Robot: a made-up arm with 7 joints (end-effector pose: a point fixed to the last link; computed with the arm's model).
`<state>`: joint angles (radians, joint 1 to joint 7).
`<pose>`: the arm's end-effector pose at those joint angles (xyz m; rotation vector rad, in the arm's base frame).
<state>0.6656 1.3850 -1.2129 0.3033 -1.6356 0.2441 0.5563</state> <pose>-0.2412 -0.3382 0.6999 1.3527 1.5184 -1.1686</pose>
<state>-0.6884 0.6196 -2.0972 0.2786 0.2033 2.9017 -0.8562</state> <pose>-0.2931 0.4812 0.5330 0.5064 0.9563 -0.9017</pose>
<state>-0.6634 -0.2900 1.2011 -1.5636 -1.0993 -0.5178 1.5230</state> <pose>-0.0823 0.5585 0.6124 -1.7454 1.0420 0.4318</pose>
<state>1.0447 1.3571 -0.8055 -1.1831 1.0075 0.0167 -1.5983</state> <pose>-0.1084 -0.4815 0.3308 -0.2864 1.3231 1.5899</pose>
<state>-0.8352 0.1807 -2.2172 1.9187 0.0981 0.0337 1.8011</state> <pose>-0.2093 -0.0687 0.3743 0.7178 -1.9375 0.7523</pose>
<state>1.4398 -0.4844 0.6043 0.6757 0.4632 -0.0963 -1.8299</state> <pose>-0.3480 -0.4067 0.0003 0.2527 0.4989 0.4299</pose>
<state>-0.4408 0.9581 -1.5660 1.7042 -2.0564 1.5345 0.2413</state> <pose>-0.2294 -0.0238 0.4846 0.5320 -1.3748 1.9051</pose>
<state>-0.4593 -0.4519 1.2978 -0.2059 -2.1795 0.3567 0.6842</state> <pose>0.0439 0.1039 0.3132 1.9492 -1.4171 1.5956</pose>
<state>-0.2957 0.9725 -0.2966 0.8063 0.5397 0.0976 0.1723</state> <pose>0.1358 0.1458 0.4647 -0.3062 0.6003 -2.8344</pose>
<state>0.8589 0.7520 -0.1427 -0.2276 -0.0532 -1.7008 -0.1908</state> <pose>-0.3171 -0.2447 0.8287 -2.5032 0.5209 1.4416</pose>
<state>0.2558 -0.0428 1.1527 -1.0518 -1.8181 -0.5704 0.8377</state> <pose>0.0927 0.2971 0.7367 -0.7858 1.8096 0.3225</pose>
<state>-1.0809 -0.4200 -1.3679 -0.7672 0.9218 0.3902 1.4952</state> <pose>-0.3971 0.3731 0.7667 -1.4808 0.0223 1.1755</pose>
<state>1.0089 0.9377 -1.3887 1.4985 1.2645 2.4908 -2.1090</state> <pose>-0.0543 -0.1645 0.4302 -0.0567 -1.4931 0.1128</pose>
